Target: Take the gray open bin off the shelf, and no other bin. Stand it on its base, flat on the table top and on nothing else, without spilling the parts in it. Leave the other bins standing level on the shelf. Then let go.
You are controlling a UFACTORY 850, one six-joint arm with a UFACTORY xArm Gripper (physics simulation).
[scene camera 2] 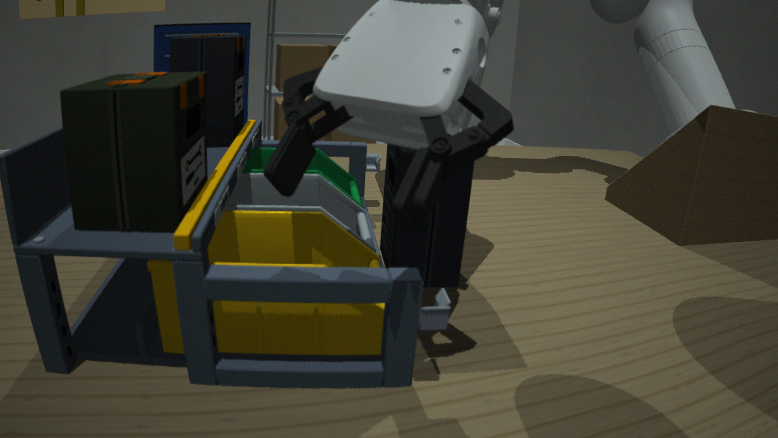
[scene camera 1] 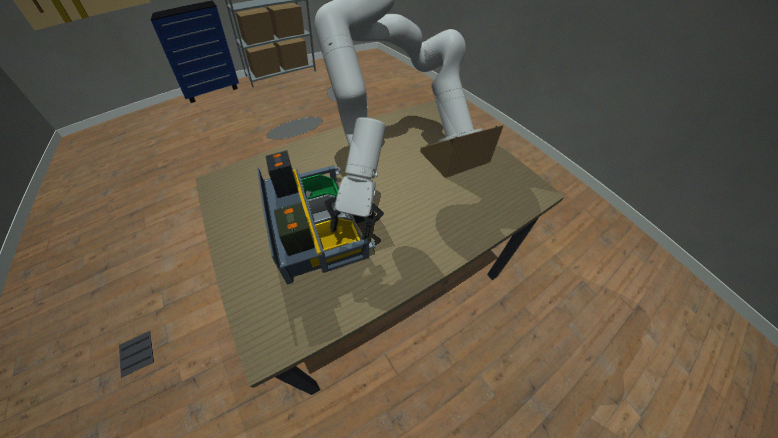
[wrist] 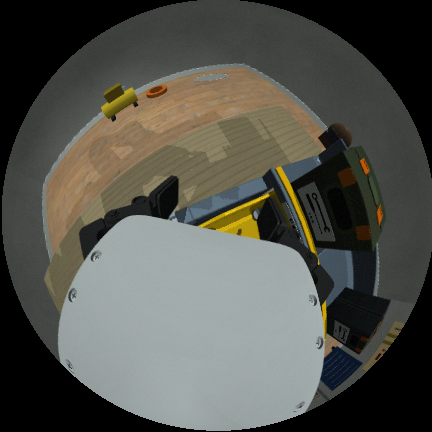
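Observation:
The gray open bin (scene camera 1: 321,205) (scene camera 2: 293,190) stands on the blue-gray shelf (scene camera 1: 342,249) (scene camera 2: 299,284) (wrist: 227,194), between the green bin (scene camera 1: 320,185) (scene camera 2: 330,169) and the yellow bin (scene camera 1: 340,235) (scene camera 2: 255,231) (wrist: 242,226). It looks level; its parts do not show, and it is hidden in the wrist view. My gripper (scene camera 1: 351,231) (scene camera 2: 345,193) (wrist: 219,198) is open and empty, its fingers pointing down. In scene camera 2 one finger overlaps the gray bin's back part and the other is beyond its sloped front, over a standing black case. The table top (scene camera 1: 413,182) (scene camera 2: 571,331) lies in front of the shelf.
A dark green case (scene camera 1: 293,231) (scene camera 2: 136,163) (wrist: 362,200) and a black case (scene camera 1: 281,176) (scene camera 2: 215,81) (wrist: 357,320) stand on the upper deck behind a yellow rail. The black case (scene camera 2: 427,244) on the table is close to the shelf's front. A brown angled board (scene camera 1: 468,153) (scene camera 2: 702,179) stands near the arm's base.

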